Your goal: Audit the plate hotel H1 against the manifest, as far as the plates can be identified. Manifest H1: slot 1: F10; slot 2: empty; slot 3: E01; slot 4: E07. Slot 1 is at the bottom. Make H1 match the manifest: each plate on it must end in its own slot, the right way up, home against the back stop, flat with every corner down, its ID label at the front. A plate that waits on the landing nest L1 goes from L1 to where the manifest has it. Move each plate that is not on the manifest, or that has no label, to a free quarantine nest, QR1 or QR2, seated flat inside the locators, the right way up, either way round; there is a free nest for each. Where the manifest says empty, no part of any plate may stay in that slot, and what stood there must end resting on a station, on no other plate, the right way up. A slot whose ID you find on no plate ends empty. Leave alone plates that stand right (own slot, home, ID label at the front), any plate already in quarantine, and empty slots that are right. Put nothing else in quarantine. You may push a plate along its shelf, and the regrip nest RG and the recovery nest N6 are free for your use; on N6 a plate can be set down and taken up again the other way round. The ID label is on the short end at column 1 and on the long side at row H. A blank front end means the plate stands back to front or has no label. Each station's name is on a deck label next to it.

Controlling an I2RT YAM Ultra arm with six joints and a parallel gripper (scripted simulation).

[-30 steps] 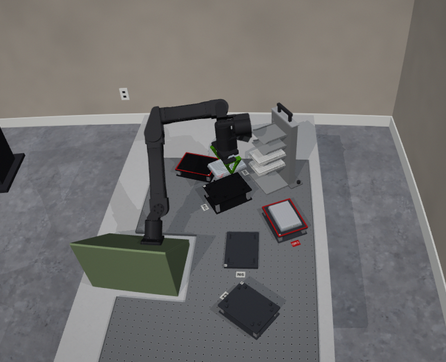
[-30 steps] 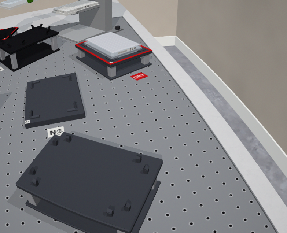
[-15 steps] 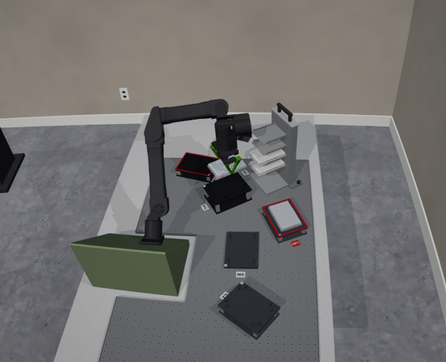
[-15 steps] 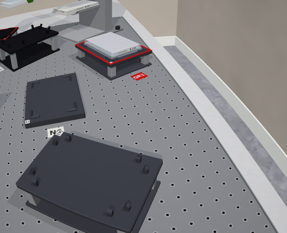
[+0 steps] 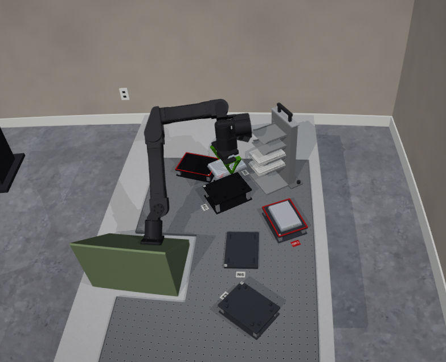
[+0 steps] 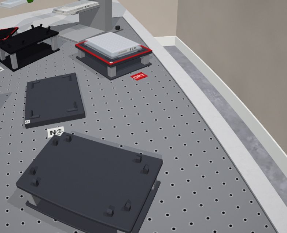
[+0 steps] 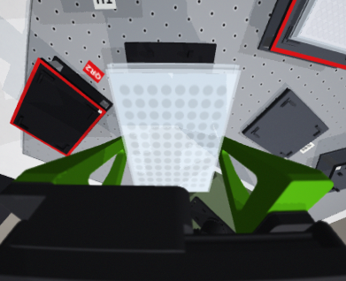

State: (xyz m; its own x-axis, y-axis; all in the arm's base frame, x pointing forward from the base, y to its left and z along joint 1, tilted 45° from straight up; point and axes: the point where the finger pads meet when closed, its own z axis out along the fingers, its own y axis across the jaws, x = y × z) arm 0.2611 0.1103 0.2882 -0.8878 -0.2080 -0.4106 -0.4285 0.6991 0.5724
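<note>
The red-rimmed nest QR2 lies 130 mm behind my hand, 180 mm to the left of it and 140 mm below it. The rest, counted from my hand: plate hotel H1: 240 mm ahead, 110 mm to the left, 30 mm below; H1 deck label: 80 mm ahead, 150 mm to the left, 180 mm below; black regrip nest RG: 10 mm behind, 120 mm below.
</note>
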